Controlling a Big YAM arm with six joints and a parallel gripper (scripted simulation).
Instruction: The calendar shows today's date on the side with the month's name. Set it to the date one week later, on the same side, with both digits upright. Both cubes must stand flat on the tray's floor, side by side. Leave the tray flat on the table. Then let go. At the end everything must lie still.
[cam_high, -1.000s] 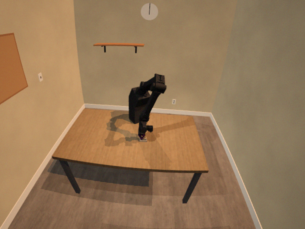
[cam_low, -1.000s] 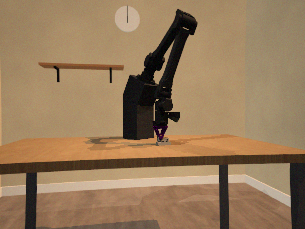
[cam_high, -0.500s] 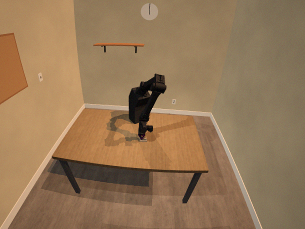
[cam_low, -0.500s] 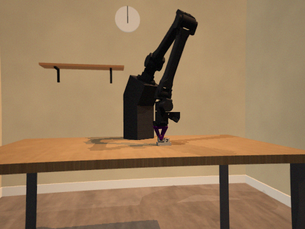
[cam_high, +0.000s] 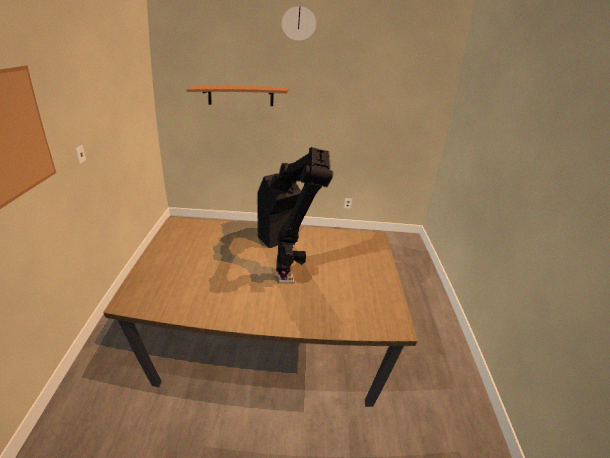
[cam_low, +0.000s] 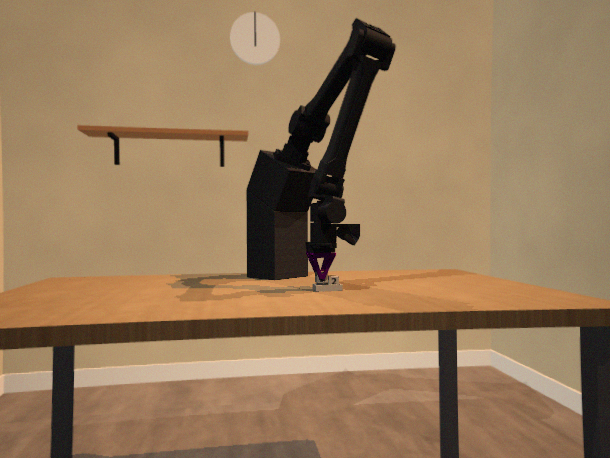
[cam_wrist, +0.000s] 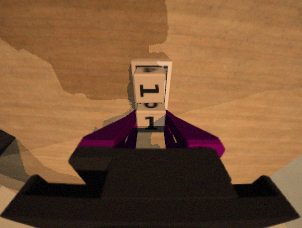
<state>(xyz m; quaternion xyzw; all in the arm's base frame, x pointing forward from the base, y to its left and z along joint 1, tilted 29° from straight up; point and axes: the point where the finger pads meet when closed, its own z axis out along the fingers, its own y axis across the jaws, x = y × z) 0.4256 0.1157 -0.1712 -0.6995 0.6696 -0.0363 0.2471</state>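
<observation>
Right now my hand is 2 cm to the right of the tray and 3 cm above it.
</observation>
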